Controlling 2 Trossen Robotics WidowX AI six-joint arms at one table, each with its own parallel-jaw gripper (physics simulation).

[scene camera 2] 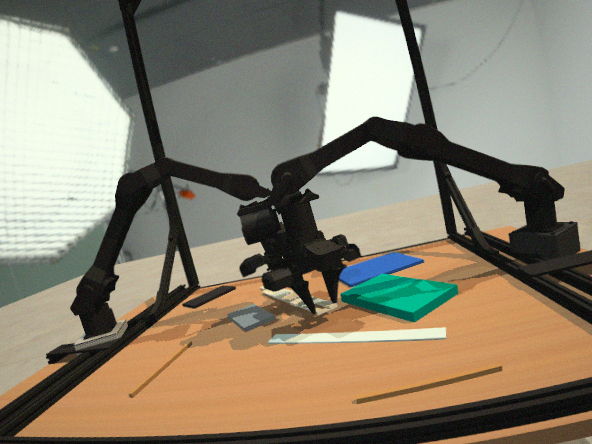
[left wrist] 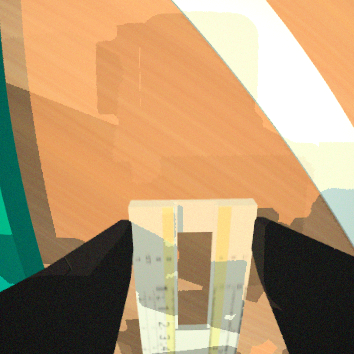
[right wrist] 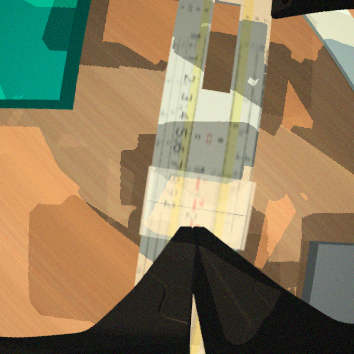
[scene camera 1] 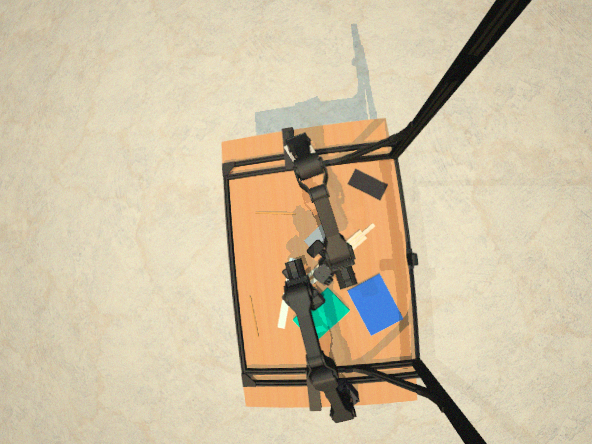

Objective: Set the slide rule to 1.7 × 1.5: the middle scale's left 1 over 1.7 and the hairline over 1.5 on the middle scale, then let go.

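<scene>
The slide rule point(left wrist: 151, 246) point(right wrist: 211, 105) point(scene camera 2: 290, 296) lies flat on the table's middle; its cream far end point(scene camera 1: 360, 238) sticks out from under the arms. My left gripper point(left wrist: 191, 230) point(scene camera 2: 319, 299) is shut on the rule's body at one end, a finger on each long edge. The middle scale is drawn back, leaving a gap point(left wrist: 194, 281) at that end. My right gripper point(right wrist: 190, 237) is shut, its tips over the middle scale at the near edge of the clear cursor point(right wrist: 211, 207). The cursor's hairline crosses near the middle scale's 2.
A green block point(scene camera 1: 331, 313) point(scene camera 2: 400, 295) point(right wrist: 31, 53) and a blue pad point(scene camera 1: 375, 304) point(scene camera 2: 380, 266) lie beside the rule. A white strip point(scene camera 2: 360, 336) point(left wrist: 298, 88), a grey pad point(scene camera 2: 252, 316) point(right wrist: 330, 281), a black slab point(scene camera 1: 367, 184) and two thin sticks point(scene camera 2: 159, 370) point(scene camera 2: 426, 384) lie around.
</scene>
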